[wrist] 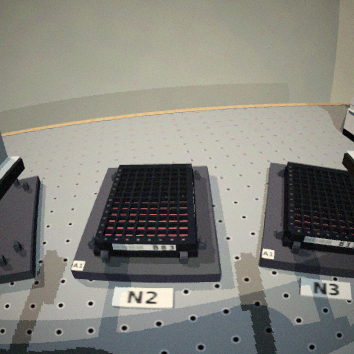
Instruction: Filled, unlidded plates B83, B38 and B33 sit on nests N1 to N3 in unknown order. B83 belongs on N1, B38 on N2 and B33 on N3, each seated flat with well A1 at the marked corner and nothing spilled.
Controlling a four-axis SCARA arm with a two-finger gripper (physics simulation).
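Places are measured from the arm's base along level axes (x right, y ahead, z up), in metres.
Pixels of known places: gripper, fingertip midpoint: (181,138).
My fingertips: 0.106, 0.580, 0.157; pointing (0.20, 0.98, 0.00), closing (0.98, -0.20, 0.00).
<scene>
Ahead of a thing's pixels: the offset from my fingertips to its middle, as dx, dy, dz. "spot": to the spot under its first point.
A black filled plate @[-0.008, +0.127, -0.125] (150,205) stands on nest N2 @[spot: +0.040, +0.091, -0.132] (208,225); its front label reads B83 and red shows in its nearer wells. It looks level, label side toward the view. Another black plate @[+0.163, +0.086, -0.125] (320,200) stands on nest N3 @[+0.163, +0.086, -0.133] (272,220); its label is cut off by the right edge, so its last character is unclear. White A1 tags mark the near-left nest corners; well A1 on the plates cannot be made out. Nest N1 and the third plate do not show. My gripper (181,138) is open and empty, with its fingers at the left and right edges.
A bare dark nest @[spot: -0.148, +0.123, -0.132] (17,225) with small pins shows partly at the left; its sign is out of view. Signs N2 @[-0.027, +0.032, -0.143] (143,297) and N3 @[spot: +0.117, -0.001, -0.142] (326,289) lie in front of their nests. Part of a white object (350,122) shows at the right edge. A wall rises behind the perforated deck.
</scene>
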